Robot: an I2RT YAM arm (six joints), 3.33 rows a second.
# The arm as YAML. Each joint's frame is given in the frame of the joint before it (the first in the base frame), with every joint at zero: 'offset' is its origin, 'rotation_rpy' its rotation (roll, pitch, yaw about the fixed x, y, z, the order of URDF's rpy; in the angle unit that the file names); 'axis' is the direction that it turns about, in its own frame. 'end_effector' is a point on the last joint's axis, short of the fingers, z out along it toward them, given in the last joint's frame.
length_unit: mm
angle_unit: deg
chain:
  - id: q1
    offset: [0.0, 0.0, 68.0]
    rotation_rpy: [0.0, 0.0, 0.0]
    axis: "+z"
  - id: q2
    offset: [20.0, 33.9, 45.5]
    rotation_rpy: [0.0, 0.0, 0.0]
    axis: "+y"
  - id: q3
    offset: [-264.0, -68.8, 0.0]
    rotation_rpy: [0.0, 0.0, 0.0]
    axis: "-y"
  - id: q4
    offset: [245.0, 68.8, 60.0]
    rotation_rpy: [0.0, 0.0, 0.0]
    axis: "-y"
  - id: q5
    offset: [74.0, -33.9, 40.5]
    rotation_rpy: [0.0, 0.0, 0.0]
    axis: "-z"
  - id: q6
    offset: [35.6, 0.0, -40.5]
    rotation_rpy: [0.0, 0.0, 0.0]
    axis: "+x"
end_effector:
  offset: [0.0, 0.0, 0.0]
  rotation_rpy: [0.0, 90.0, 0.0]
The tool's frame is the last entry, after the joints.
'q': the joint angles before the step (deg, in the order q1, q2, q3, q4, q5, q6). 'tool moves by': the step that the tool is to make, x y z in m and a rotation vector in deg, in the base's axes. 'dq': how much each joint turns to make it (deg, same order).
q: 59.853, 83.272, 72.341, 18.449, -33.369, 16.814
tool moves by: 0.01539, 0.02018, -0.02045, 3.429, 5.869, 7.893
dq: -1.076, 6.568, -0.887, 13.753, -7.579, 10.464
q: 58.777, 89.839, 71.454, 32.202, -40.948, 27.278
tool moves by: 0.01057, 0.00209, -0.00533, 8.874, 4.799, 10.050
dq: -1.722, 5.601, -1.500, 24.704, -7.558, 17.800
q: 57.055, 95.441, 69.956, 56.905, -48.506, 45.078
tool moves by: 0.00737, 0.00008, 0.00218, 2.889, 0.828, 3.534
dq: -1.078, 2.825, 1.499, 8.622, -2.465, 6.995
